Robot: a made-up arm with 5 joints.
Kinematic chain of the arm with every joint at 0, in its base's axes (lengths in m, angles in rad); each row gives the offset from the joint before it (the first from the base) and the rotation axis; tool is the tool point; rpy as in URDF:
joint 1: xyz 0 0 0.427 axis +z
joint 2: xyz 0 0 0 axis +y
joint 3: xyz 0.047 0 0.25 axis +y
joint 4: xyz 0.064 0 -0.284 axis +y
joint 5: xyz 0.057 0 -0.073 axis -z
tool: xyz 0 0 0 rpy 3.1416 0 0
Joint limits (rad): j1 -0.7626..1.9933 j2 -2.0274..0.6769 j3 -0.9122..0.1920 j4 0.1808..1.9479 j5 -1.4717..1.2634
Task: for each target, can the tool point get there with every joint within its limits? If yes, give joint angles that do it. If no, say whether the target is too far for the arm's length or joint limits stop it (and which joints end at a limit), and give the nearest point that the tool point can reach.
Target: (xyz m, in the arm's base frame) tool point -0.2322 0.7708 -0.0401
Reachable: no: too far | nearest point -0.1103 0.3663 0.2614 | short by 0.519 m
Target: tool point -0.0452 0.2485 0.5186
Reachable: yes | joints 1.7508 -0.5774 -0.4794 0.8477 0.9006
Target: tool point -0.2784 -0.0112 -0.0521
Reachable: no: joint limits stop it (at a limit: joint 1, joint 2) | nearest point -0.0576 0.1282 0.2123 | short by 0.372 m
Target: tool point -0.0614 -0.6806 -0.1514
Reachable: no: too far | nearest point 0.2225 -0.2126 0.2262 | short by 0.665 m
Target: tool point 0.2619 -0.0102 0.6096
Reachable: yes | joints -0.0389 -0.6284 -0.7191 0.9689 0.0204
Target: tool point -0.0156 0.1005 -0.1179
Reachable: no: joint limits stop it (at a limit: joint 2) | nearest point -0.0221 0.1425 0.2118 | short by 0.332 m
